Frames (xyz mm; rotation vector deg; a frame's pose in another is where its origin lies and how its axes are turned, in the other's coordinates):
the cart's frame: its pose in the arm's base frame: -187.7 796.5 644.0 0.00 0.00 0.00
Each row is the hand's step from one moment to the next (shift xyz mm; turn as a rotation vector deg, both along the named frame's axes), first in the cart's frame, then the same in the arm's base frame.
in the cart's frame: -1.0 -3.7 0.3 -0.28 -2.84 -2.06
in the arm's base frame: -1.0 -3.7 0.3 -0.28 -2.84 -2.06
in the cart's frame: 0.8 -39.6 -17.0 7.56 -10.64 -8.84
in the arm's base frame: 0.8 -39.6 -17.0 7.56 -10.64 -8.84
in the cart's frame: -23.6 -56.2 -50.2 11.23 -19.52 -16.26
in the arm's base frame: -23.6 -56.2 -50.2 11.23 -19.52 -16.26
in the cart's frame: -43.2 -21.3 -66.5 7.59 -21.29 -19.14
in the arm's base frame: -43.2 -21.3 -66.5 7.59 -21.29 -19.14
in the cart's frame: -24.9 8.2 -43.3 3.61 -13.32 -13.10
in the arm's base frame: -24.9 8.2 -43.3 3.61 -13.32 -13.10
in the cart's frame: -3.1 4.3 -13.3 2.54 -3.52 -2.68
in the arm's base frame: -3.1 4.3 -13.3 2.54 -3.52 -2.68
